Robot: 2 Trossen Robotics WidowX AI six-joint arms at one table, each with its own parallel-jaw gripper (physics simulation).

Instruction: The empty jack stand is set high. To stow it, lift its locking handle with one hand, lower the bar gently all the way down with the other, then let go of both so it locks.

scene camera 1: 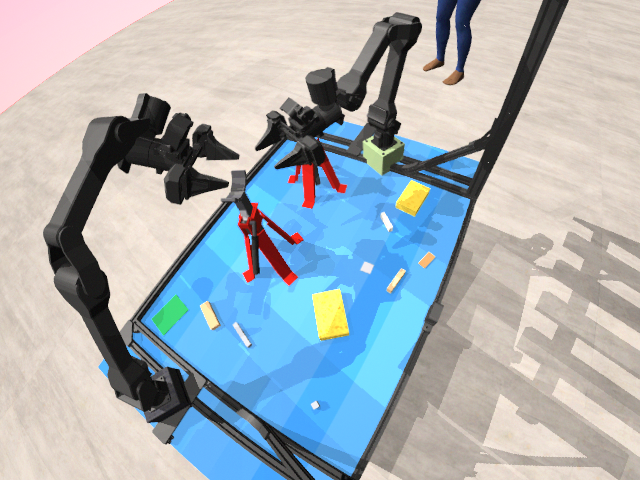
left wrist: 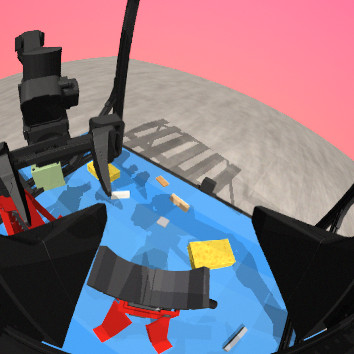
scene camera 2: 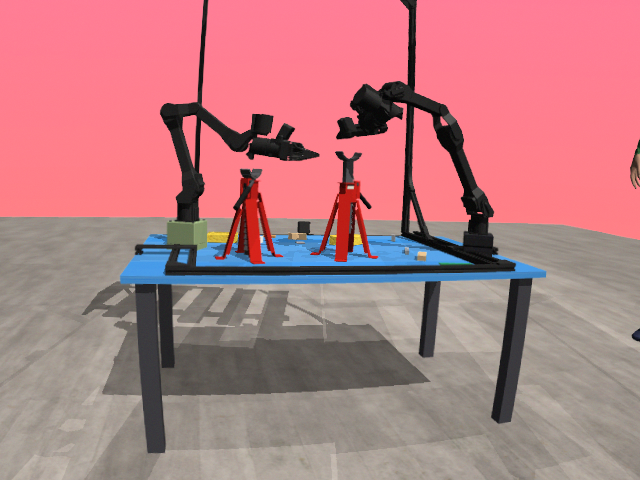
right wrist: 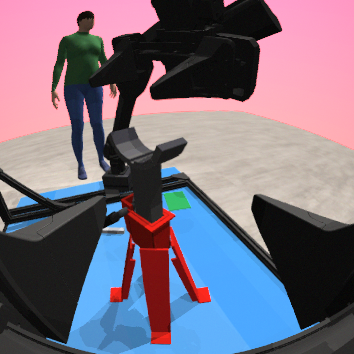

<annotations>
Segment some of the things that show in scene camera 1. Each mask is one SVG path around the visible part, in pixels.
The left gripper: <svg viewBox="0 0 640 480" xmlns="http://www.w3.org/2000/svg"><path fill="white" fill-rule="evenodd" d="M181 112L175 113L172 116L173 119L168 123L163 137L153 140L148 155L149 165L151 168L156 169L156 174L161 175L163 171L168 171L164 177L166 199L178 205L182 204L184 198L189 200L190 197L229 186L229 182L226 180L201 174L192 166L198 157L206 157L206 160L239 160L240 157L238 153L217 141L211 130L211 125L201 124L192 134L191 147L190 139L187 136L194 122L191 121L187 113Z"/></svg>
The right gripper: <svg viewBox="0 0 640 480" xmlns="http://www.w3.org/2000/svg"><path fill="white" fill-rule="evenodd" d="M288 97L280 109L290 116L288 117L290 125L287 125L283 115L272 110L266 114L267 129L254 149L260 151L282 141L280 137L289 136L296 142L294 149L278 161L274 168L279 170L300 165L311 166L312 163L318 167L324 162L326 156L321 142L314 137L317 135L322 137L324 135L323 131L326 129L326 123L318 111L308 106L302 107Z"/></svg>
A green block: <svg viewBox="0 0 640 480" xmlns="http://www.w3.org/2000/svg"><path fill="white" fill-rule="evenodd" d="M176 294L151 319L163 336L189 310Z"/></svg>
A red jack stand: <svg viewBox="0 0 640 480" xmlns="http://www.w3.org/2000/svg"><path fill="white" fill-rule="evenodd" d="M301 165L296 166L295 175L290 175L288 183L294 184L298 181ZM313 163L311 166L302 165L304 189L302 207L310 209L315 204L315 185L321 184L318 167ZM323 148L326 158L319 167L322 167L332 188L336 189L338 193L345 193L347 185L340 184Z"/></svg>
</annotations>
